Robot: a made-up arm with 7 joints. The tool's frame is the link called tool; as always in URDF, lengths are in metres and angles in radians. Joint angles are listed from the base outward. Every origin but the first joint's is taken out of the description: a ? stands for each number. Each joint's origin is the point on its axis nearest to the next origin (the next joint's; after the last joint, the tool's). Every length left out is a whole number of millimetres.
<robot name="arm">
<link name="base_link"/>
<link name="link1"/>
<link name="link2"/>
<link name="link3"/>
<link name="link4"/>
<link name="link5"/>
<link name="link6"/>
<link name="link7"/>
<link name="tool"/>
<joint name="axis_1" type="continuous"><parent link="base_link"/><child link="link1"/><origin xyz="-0.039 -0.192 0.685" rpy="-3.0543 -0.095 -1.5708"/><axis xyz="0 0 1"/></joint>
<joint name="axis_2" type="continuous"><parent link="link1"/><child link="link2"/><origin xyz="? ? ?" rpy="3.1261 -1.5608 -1.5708"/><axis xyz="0 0 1"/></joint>
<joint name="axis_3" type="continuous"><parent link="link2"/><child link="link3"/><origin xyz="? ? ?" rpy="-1.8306 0.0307 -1.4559"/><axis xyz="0 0 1"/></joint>
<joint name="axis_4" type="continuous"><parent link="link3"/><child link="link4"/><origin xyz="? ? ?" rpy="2.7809 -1.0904 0.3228"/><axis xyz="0 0 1"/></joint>
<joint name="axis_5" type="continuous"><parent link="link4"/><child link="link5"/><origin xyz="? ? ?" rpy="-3.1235 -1.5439 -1.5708"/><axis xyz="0 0 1"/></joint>
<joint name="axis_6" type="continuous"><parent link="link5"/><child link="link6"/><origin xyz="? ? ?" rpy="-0.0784 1.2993 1.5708"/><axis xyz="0 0 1"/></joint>
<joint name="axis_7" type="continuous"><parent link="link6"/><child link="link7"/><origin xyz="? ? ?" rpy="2.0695 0.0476 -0.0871"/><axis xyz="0 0 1"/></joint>
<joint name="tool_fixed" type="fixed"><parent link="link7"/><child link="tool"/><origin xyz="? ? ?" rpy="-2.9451 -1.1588 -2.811"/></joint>
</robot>
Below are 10 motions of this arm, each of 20 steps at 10 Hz.
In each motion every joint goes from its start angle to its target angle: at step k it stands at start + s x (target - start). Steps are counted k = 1, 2, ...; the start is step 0. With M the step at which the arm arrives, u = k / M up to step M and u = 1 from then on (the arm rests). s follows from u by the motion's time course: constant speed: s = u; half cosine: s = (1 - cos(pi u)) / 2; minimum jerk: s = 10 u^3 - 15 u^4 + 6 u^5.
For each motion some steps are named. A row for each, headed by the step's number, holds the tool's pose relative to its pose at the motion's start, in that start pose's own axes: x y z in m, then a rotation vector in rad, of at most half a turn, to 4 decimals.
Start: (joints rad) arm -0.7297 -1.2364 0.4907 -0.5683 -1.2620 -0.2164 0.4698
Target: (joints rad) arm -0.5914 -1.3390 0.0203 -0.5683 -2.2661 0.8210 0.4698
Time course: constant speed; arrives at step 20
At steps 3, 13, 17, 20:
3: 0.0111 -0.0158 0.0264 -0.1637 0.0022 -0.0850
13: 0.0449 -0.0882 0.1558 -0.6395 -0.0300 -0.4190
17: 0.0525 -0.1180 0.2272 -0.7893 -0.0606 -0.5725
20: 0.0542 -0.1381 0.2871 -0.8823 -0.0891 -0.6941

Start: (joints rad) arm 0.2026 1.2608 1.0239 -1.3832 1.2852 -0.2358 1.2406
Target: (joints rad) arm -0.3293 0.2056 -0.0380 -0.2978 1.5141 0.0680 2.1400
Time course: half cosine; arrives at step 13
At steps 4, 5, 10, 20:
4: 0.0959 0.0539 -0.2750 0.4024 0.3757 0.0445
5: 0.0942 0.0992 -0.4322 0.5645 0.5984 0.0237
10: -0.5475 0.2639 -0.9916 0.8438 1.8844 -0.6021
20: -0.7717 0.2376 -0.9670 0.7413 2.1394 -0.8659

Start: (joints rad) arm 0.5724 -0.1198 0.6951 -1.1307 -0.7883 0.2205 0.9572
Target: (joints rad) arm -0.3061 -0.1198 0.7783 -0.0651 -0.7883 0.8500 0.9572
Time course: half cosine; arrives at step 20
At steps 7, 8, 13, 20:
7: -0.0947 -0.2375 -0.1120 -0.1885 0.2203 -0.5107
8: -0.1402 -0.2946 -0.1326 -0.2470 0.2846 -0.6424
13: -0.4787 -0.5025 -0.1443 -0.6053 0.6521 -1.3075
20: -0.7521 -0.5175 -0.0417 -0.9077 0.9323 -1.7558

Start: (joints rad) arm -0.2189 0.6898 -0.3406 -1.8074 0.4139 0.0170 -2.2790
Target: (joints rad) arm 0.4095 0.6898 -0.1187 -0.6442 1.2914 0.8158 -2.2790
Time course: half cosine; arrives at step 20
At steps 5, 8, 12, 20:
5: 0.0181 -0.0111 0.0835 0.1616 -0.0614 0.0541
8: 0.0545 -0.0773 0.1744 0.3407 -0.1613 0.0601
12: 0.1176 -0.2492 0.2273 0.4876 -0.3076 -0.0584
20: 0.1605 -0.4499 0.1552 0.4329 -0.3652 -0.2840

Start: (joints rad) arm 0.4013 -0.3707 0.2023 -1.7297 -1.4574 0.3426 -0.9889
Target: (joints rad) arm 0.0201 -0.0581 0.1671 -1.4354 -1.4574 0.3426 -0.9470
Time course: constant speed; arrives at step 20
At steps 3, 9, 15, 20:
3: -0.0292 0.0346 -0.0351 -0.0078 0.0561 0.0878
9: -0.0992 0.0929 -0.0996 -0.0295 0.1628 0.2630
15: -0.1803 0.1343 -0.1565 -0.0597 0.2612 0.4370
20: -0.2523 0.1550 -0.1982 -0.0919 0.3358 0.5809

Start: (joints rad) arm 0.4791 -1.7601 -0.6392 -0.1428 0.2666 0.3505 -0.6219
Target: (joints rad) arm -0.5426 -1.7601 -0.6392 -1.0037 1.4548 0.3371 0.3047
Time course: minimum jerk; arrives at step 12
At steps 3, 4, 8, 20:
3: -0.0091 0.0674 0.0589 0.0871 -0.0614 0.1355
4: -0.0289 0.1294 0.1171 0.1702 -0.1110 0.2746
8: -0.2331 0.3339 0.3438 0.4345 -0.1450 0.9676
20: -0.3087 0.3613 0.3770 0.4372 -0.0716 1.1495

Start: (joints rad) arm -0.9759 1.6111 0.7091 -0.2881 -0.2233 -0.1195 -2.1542
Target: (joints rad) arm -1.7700 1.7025 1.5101 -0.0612 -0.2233 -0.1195 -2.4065
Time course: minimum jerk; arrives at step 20
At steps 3, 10, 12, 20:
3: 0.0160 -0.0151 -0.0051 -0.0212 -0.0093 -0.0176
10: 0.2649 -0.3354 0.0434 -0.3499 -0.2114 -0.3592
12: 0.3253 -0.4681 0.1313 -0.4497 -0.3082 -0.5022
20: 0.3546 -0.6780 0.3574 -0.5833 -0.5015 -0.7595

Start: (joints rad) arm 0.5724 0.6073 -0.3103 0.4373 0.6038 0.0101 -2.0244
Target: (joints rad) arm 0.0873 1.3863 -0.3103 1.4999 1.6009 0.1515 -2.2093
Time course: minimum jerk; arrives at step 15
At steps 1, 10, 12, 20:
1: -0.0001 -0.0001 0.0015 0.0027 -0.0005 -0.0004
10: 0.0378 -0.3706 0.2499 0.1953 -0.1682 -0.5419
12: 0.0295 -0.4646 0.2602 0.0684 -0.1836 -0.6753
20: 0.0245 -0.4981 0.2638 0.0063 -0.1870 -0.7219

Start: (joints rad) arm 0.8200 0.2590 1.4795 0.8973 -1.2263 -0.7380 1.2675
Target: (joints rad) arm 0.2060 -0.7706 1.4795 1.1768 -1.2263 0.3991 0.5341
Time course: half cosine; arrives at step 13
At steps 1, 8, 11, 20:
1: -0.0070 -0.0024 0.0035 -0.0356 -0.0084 -0.0208
8: -0.3622 -0.0983 0.1595 -1.4802 -0.0802 -1.2009
11: -0.5852 -0.0853 0.2217 -1.7683 0.0596 -1.8678
20: -0.6402 -0.0729 0.2278 -1.7859 0.1032 -2.0279

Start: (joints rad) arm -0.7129 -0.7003 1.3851 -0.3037 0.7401 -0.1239 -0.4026
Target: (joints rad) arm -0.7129 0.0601 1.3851 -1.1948 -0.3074 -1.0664 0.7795
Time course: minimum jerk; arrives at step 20
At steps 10, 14, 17, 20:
10: -0.1439 -0.2511 0.2890 -0.0856 -0.3600 -0.0907
14: -0.1834 -0.2147 0.5086 0.0418 -0.4647 0.3273
17: -0.1740 -0.1779 0.5749 0.1601 -0.4023 0.5485
20: -0.1702 -0.1697 0.5859 0.1874 -0.3818 0.5921

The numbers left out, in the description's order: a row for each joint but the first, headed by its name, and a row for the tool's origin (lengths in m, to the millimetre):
axis_2: -0.19 0.101 0
axis_3: -0.005 0.049 0
axis_4: 0.188 -0.172 0
axis_5: 0.012 0.289 0
axis_6: 0.242 -0.186 0
axis_7: -0.004 -0.145 0
tool: -0.259 0.022 0

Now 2 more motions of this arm.
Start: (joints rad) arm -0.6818 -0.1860 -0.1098 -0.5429 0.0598 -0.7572 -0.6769
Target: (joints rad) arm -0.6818 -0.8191 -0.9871 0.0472 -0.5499 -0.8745 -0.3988
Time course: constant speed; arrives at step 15
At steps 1, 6, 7, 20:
1: -0.0166 0.0028 0.0030 0.0465 0.0249 -0.0497
6: -0.1174 0.0023 0.0215 0.2097 0.1944 -0.2588
7: -0.1399 -0.0011 0.0270 0.2275 0.2351 -0.2911
20: -0.3036 -0.0866 0.1049 0.1879 0.5715 -0.4033

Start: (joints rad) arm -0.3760 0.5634 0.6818 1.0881 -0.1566 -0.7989 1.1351
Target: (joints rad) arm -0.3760 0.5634 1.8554 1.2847 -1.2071 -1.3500 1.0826
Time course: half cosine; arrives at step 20
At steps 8, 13, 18, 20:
8: 0.0011 0.0090 -0.1278 0.3081 0.0305 0.2843
13: -0.0597 0.0121 -0.2369 0.6637 -0.0094 0.5372
18: -0.1244 0.0093 -0.2892 0.8859 -0.0756 0.6692
20: -0.1315 0.0089 -0.2936 0.9070 -0.0837 0.6809

